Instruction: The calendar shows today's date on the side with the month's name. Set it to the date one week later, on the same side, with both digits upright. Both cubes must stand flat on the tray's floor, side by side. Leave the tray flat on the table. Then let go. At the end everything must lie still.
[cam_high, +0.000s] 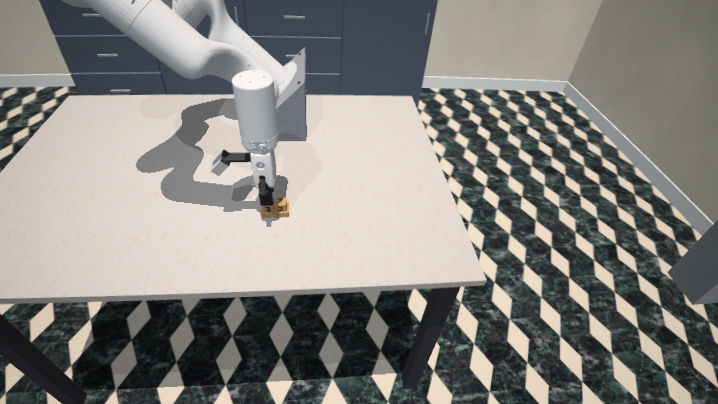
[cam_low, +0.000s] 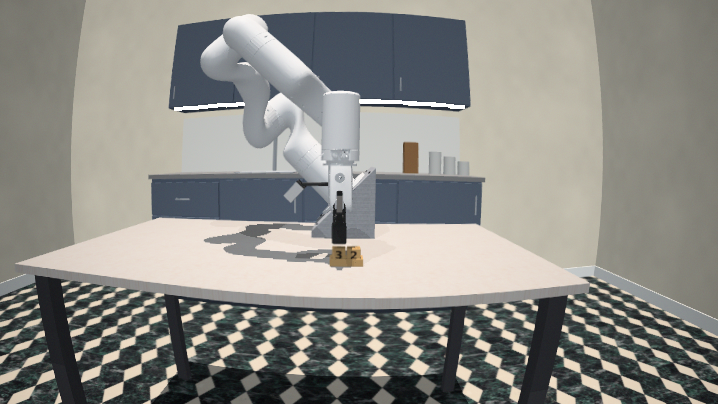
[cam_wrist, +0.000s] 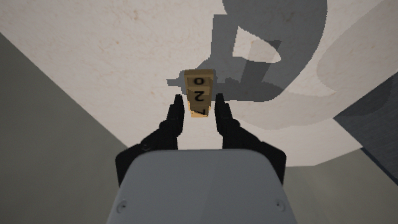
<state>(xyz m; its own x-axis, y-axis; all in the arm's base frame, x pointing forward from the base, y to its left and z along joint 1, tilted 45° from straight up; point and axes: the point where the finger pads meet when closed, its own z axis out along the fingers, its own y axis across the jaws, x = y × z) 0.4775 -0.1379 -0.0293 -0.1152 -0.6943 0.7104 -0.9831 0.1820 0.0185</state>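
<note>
My gripper is now 2 cm to the right of the wooden tray and 6 cm above it.
</note>
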